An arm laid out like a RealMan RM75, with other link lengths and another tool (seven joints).
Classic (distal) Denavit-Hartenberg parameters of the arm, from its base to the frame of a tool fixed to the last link. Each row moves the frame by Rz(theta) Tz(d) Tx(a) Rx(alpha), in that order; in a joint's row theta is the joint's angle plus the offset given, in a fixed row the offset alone. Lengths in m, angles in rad.
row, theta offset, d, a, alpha
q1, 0, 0.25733, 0, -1.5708
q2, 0, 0, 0, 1.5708
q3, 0, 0.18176, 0, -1.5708
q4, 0, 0, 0, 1.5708
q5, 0, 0.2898, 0, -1.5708
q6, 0, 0, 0, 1.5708
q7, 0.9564, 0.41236, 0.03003, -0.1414
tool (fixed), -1.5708, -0.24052, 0, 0
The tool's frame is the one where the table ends.
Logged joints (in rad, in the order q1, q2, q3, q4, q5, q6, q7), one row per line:
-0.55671, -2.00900, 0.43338, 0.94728, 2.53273, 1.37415, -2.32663
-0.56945, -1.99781, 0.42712, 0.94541, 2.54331, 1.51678, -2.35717
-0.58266, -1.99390, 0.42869, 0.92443, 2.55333, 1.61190, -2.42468
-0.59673, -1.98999, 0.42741, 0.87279, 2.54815, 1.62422, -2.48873
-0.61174, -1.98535, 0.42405, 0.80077, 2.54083, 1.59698, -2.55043
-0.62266, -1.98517, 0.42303, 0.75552, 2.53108, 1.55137, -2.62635
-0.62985, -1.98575, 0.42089, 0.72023, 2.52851, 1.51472, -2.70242
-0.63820, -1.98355, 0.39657, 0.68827, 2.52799, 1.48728, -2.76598
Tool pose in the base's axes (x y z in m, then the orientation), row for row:
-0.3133, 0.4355, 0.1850, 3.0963, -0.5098, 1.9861
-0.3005, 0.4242, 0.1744, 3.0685, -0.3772, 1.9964
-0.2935, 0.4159, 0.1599, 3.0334, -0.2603, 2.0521
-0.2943, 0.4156, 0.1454, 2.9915, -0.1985, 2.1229
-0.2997, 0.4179, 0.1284, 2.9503, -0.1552, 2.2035
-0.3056, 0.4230, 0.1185, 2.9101, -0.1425, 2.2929
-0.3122, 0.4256, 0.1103, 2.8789, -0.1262, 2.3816
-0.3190, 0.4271, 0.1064, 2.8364, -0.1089, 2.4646
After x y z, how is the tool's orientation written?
As angles about the fixed x, y, z axes (roll, pitch, yaw), in radians.
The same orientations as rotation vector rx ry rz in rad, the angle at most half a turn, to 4 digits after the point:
-1.4909, -2.2577, -0.4363
-1.5550, -2.3756, -0.3809
-1.5497, -2.5173, -0.3374
-1.4933, -2.6274, -0.3451
-1.4071, -2.7260, -0.3703
-1.2911, -2.7957, -0.4168
-1.1699, -2.8596, -0.4514
-1.0539, -2.9153, -0.5058

